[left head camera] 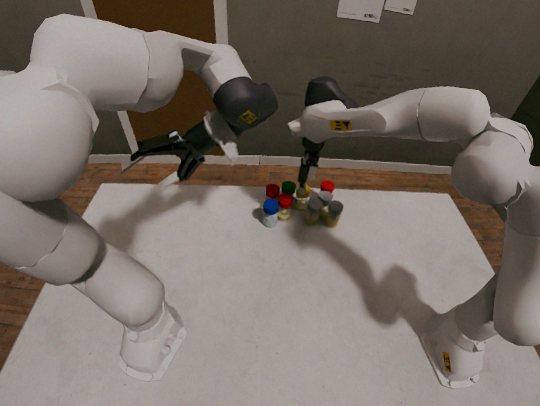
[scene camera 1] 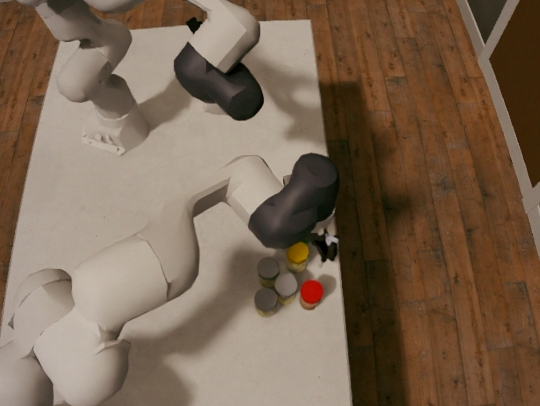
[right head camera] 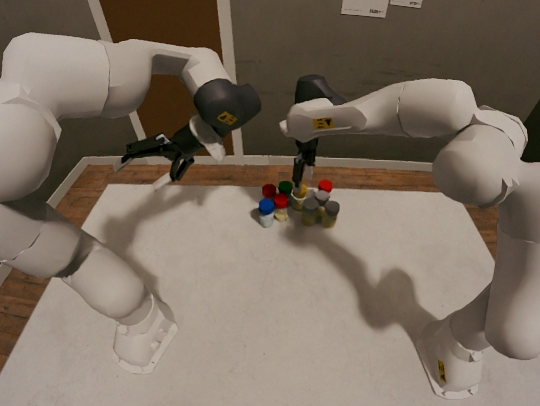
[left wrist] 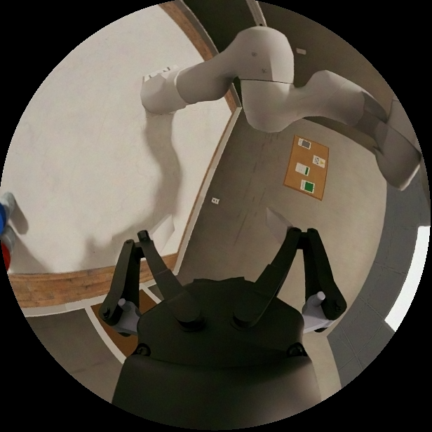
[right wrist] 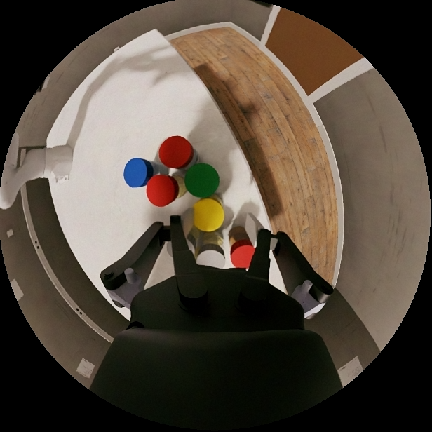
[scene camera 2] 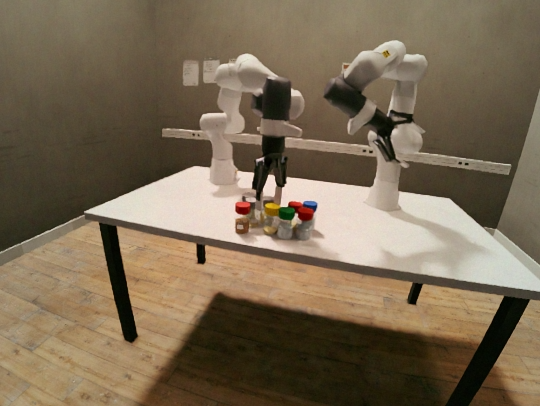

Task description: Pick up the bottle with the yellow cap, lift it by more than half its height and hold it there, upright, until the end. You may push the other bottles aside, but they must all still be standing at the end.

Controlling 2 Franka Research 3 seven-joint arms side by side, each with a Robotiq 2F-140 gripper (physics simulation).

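Observation:
The bottle with the yellow cap [left head camera: 301, 204] [right head camera: 299, 203] [scene camera 1: 298, 254] [scene camera 2: 272, 210] [right wrist: 208, 214] stands upright on the table among the other bottles. My right gripper [left head camera: 302, 188] [right head camera: 298, 188] [scene camera 2: 268, 197] [right wrist: 219, 218] is open and points down. Its fingertips are close to the level of the caps. In the right wrist view the yellow cap shows between and slightly beyond the fingertips; whether they touch it cannot be told. My left gripper [left head camera: 148, 172] [right head camera: 140, 174] [scene camera 2: 413, 146] [left wrist: 219, 219] is open and empty, raised away from the bottles.
A green-capped bottle [scene camera 2: 286, 216] [right wrist: 202, 180] stands close to the yellow-capped one. Two red-capped bottles [right wrist: 176, 152] [right wrist: 162, 190] and a blue-capped bottle [left head camera: 270, 214] stand beyond it. Grey-capped bottles [scene camera 1: 286, 285] [scene camera 1: 268, 270] [scene camera 1: 266, 301] and another red-capped bottle [scene camera 1: 311, 294] stand on the other side.

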